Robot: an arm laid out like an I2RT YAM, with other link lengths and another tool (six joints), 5 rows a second.
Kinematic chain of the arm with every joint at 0, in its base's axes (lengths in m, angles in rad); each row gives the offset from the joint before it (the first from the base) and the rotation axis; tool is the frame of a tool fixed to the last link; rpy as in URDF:
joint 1: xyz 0 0 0.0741 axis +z
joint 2: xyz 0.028 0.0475 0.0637 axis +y
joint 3: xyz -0.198 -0.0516 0 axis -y
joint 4: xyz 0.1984 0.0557 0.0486 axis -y
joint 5: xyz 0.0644 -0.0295 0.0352 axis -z
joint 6: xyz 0.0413 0 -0.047 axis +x
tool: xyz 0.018 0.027 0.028 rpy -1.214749 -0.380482 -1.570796
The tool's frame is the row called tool.
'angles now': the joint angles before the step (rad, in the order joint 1, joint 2, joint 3, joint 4, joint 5, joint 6). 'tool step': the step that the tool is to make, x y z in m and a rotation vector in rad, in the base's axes. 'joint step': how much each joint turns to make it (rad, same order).
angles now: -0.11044, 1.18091, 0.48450, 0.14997, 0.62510, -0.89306
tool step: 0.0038, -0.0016, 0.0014, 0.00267, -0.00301, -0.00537
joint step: -0.00516, 0.02112, 0.01929, 0.00259, -0.00138, 0.00329
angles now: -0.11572, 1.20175, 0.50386, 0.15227, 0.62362, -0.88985
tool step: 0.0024, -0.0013, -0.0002, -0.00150, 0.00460, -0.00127
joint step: -0.00449, 0.01744, 0.01159, 0.00391, -0.00170, -0.00420
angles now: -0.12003, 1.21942, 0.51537, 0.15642, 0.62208, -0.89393
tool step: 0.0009, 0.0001, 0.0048, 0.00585, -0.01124, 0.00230
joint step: -0.00110, -0.01148, 0.01376, -0.01790, -0.00661, 0.00536
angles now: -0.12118, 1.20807, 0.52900, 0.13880, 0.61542, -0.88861
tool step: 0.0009, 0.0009, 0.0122, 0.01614, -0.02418, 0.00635
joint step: -0.00056, -0.03320, 0.03452, -0.05457, -0.01559, 0.01559
